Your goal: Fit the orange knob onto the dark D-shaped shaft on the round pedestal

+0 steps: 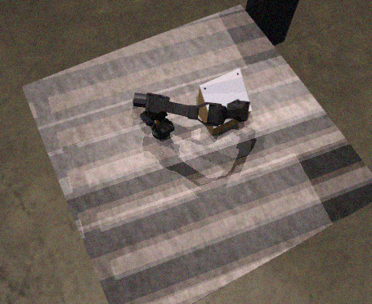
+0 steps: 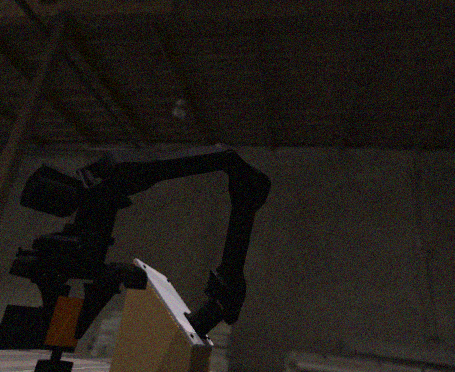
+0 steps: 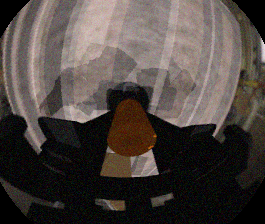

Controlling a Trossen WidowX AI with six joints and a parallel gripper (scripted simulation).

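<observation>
The orange knob is 2 cm above my gripper tip. Also, from my gripper tip: dark pedestal: 4 cm below.
</observation>
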